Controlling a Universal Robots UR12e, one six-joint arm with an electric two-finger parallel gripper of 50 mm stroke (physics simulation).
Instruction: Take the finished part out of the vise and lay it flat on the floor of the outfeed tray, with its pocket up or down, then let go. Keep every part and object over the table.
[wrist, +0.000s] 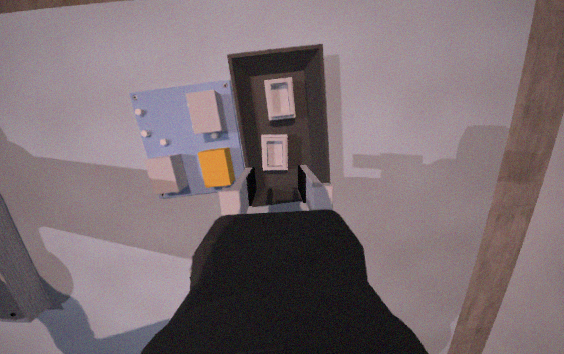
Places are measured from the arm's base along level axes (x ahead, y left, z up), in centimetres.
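Where they show: gripper, fingertip midpoint: (276, 178).
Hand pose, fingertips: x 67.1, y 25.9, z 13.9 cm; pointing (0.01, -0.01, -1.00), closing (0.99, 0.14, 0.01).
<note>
After its pixels a point has its place.
The dark outfeed tray (317, 125) @(z -1.5, x 73.6, y 31.3 cm) stands in the upper middle of the wrist view. A pale part (275, 153) @(z -1.2, x 67.1, y 26.1 cm) lies flat on its floor with its pocket up, near the middle of the tray. A second pale part (280, 99) @(z -1.2, x 67.1, y 34.7 cm) with its pocket up lies farther up in the tray, apart from the first. My gripper (276, 178) @(z 13.9, x 67.1, y 25.9 cm) is open, with nothing between its fingers. It is above the near end of the tray, and the first part shows beyond the fingertips. The near end of the tray is partly hidden by the gripper. The vise does not show in this view.
A blue board (170, 115) @(z -3.7, x 48.6, y 30.8 cm) lies left of the tray, close to its wall. It bears an orange block (215, 167) @(z -0.1, x 57.4, y 23.1 cm), two grey blocks (203, 111) @(z -0.1, x 55.5, y 31.7 cm) (164, 172) @(z -0.1, x 49.0, y 21.6 cm) and several small pegs. A grey post-like object (22, 260) @(z -3.3, x 14.8, y -1.5 cm) is at the lower left. A wooden strip (520, 175) runs down the right.
</note>
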